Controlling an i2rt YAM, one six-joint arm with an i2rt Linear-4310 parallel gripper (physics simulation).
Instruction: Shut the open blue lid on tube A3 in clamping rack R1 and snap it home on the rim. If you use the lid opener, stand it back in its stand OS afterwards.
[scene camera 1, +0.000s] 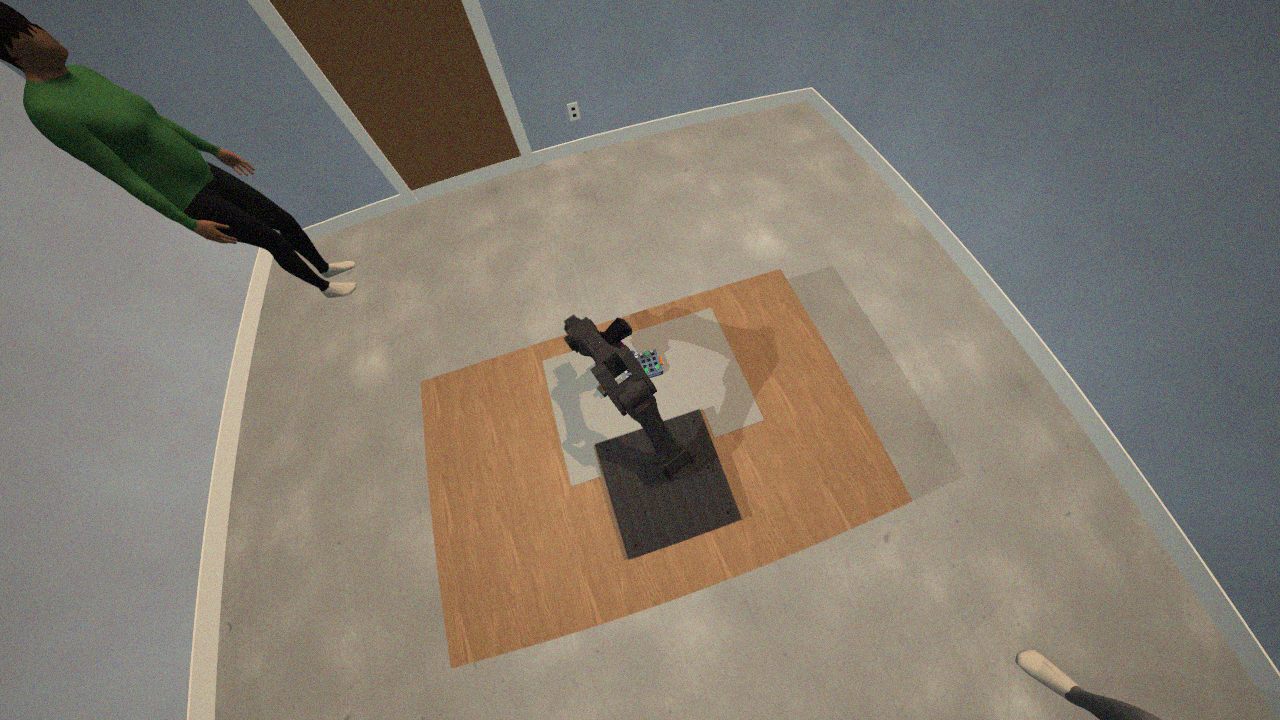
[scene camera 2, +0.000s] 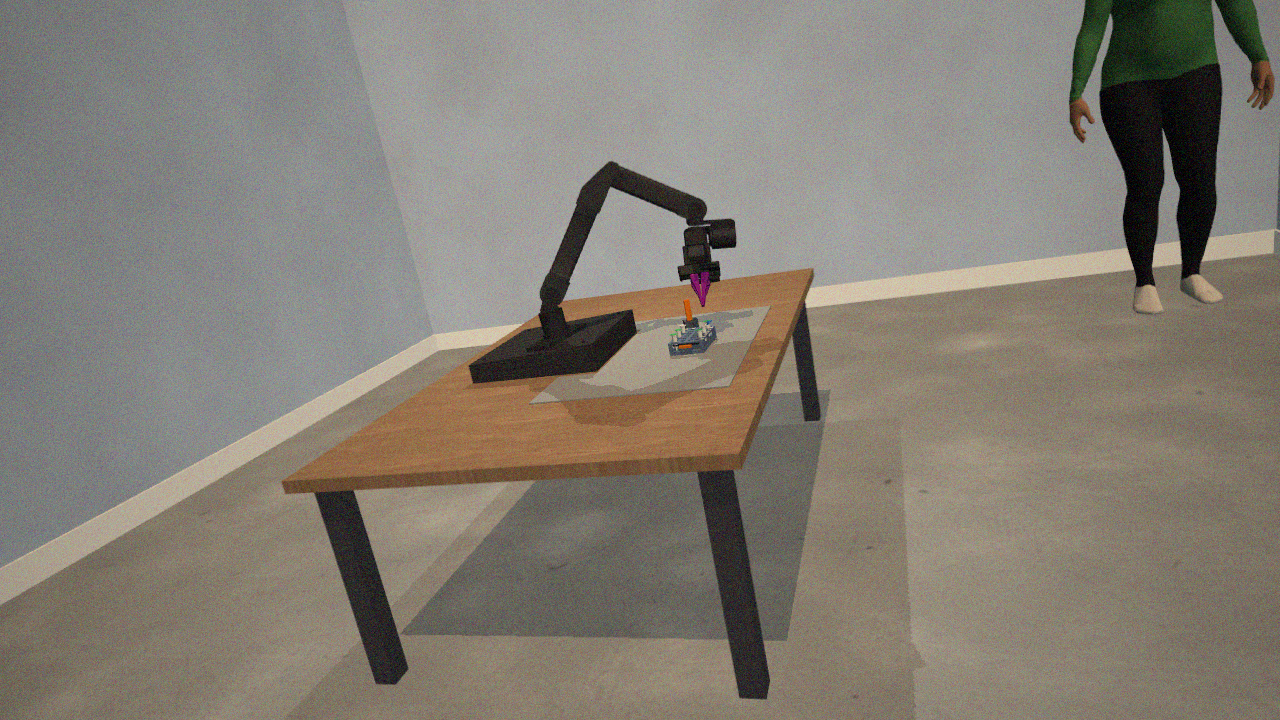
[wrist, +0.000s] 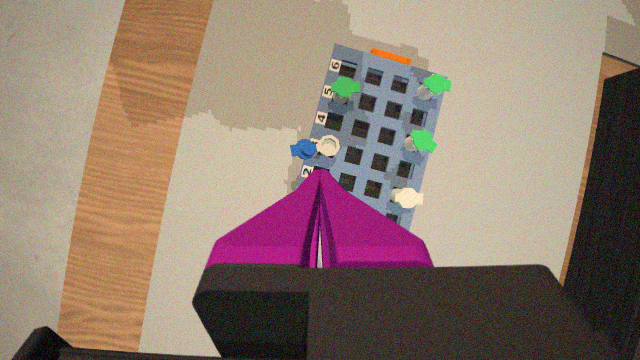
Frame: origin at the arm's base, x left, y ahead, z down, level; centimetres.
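Where they show: gripper, fingertip midpoint: (scene camera 2: 703, 306) (wrist: 320, 180); arm's base at its link origin: (scene camera 1: 676, 466) (scene camera 2: 557, 338).
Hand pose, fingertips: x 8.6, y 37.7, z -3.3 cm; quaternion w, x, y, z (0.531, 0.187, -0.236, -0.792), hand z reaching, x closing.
Note:
Things, the pixels of their top centre, and the offset from my fingertips. "spot": a spot on its surface instead. Level surfaces: height alone.
- Clamping rack R1 at its top centre: (wrist: 374, 132) (scene camera 2: 691, 324) (scene camera 1: 641, 360) dz +3.3, dx -3.9, dy -2.2 cm
- Tube A3 at a spot on its surface: (wrist: 328, 145) spot: dz +4.8, dx -2.4, dy +0.1 cm
- orange lid opener at its top centre: (scene camera 2: 686, 299) dz +0.4, dx +10.2, dy -8.6 cm
- white lid at its top centre: (wrist: 408, 198) dz +4.1, dx -1.1, dy -5.9 cm
- orange part at a spot on its surface: (wrist: 391, 56) spot: dz +6.6, dx -10.5, dy -1.8 cm
- wooden table at its surface level: dz +9.2 cm
Clamping rack R1 (scene camera 1: 656, 372) (scene camera 2: 700, 347) (wrist: 362, 60) is a blue block on the grey mat. Tube A3 (wrist: 328, 145) stands in it beside the edge with the number labels, its pale round mouth uncovered. Its blue lid (wrist: 303, 149) hangs open, out over that edge, to the left in the wrist view. My gripper (scene camera 2: 702, 306) (wrist: 320, 180) is shut and empty, its magenta tips above the rack, over the row 2 end in the wrist view, hiding row 1. The orange lid opener (scene camera 2: 687, 310) stands upright in its dark stand (scene camera 2: 690, 322) behind the rack.
Other tubes in the rack carry green lids (wrist: 345, 87) (wrist: 437, 84) (wrist: 423, 141) and a white lid (wrist: 407, 198). An orange part (wrist: 391, 56) sits at the row 6 end. The black arm base (scene camera 1: 671, 510) (scene camera 2: 554, 347) stands on the wooden table (scene camera 1: 510, 501) (scene camera 2: 537, 438).

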